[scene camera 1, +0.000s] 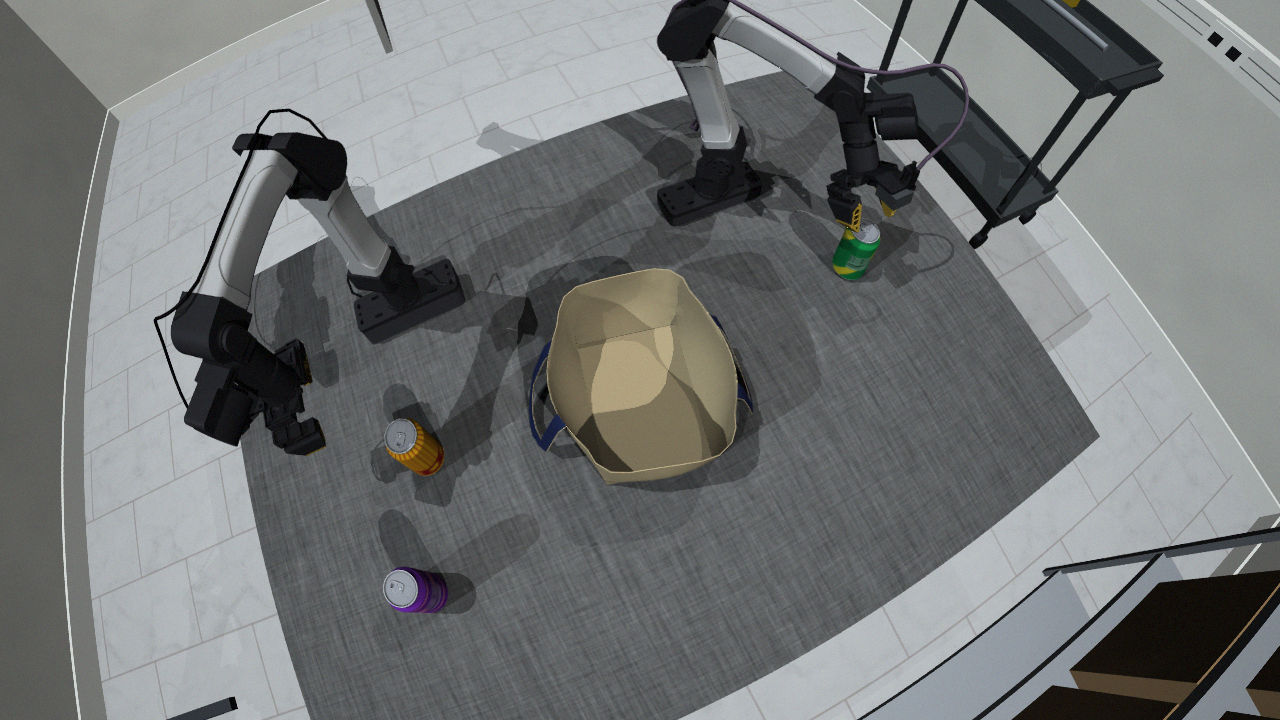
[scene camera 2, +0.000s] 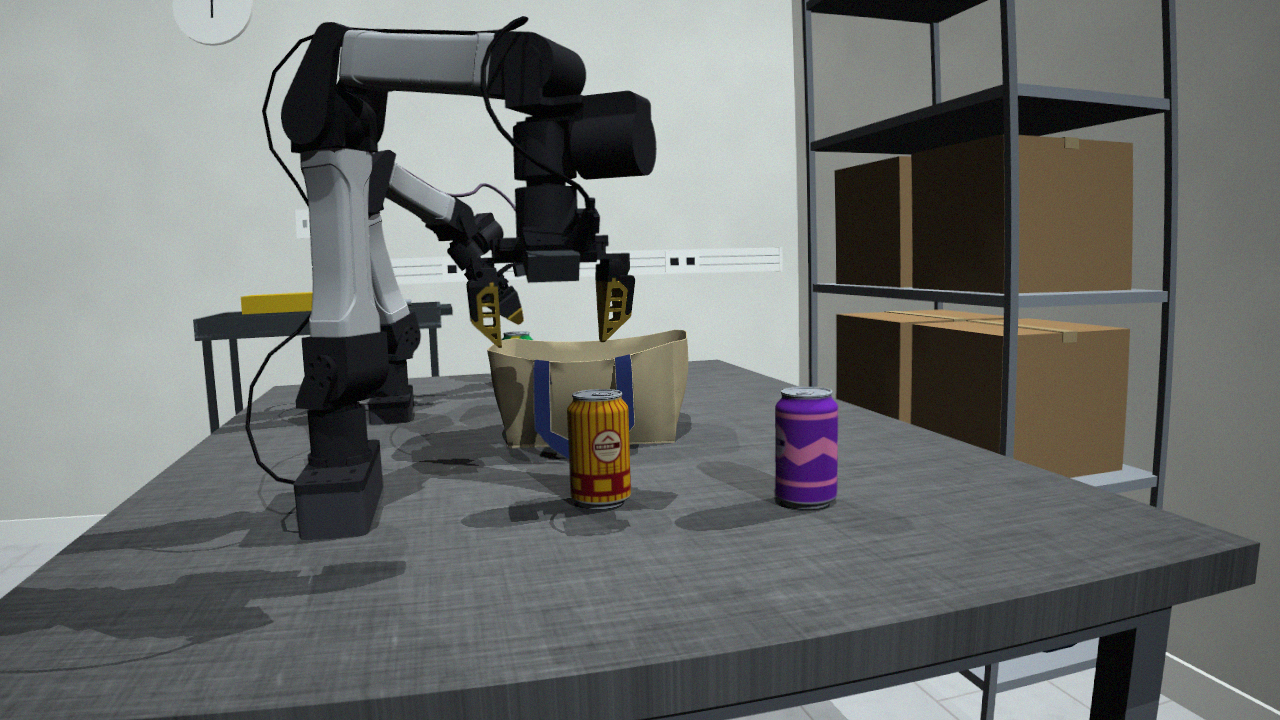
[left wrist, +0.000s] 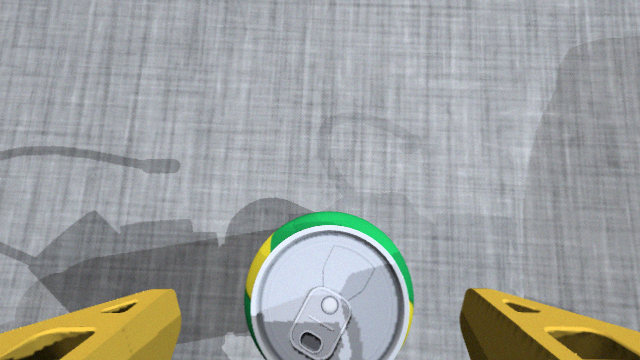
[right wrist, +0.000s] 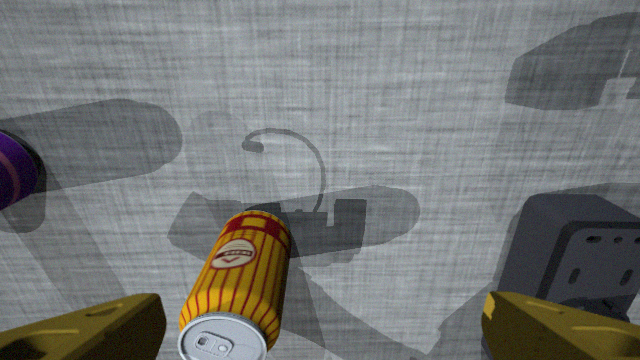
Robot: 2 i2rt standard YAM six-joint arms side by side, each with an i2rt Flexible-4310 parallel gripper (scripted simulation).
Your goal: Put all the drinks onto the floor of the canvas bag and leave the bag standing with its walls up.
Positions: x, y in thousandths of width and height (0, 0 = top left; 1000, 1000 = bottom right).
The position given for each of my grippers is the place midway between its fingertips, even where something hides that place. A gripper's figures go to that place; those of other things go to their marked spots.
Scene:
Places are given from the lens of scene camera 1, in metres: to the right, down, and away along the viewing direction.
my left gripper (scene camera 1: 682, 310): 0.39, -0.23, 0.91
my right gripper (scene camera 1: 246, 572): -0.47, 0.07, 0.74
canvas bag (scene camera 1: 488, 423): -0.02, -0.09, 0.94

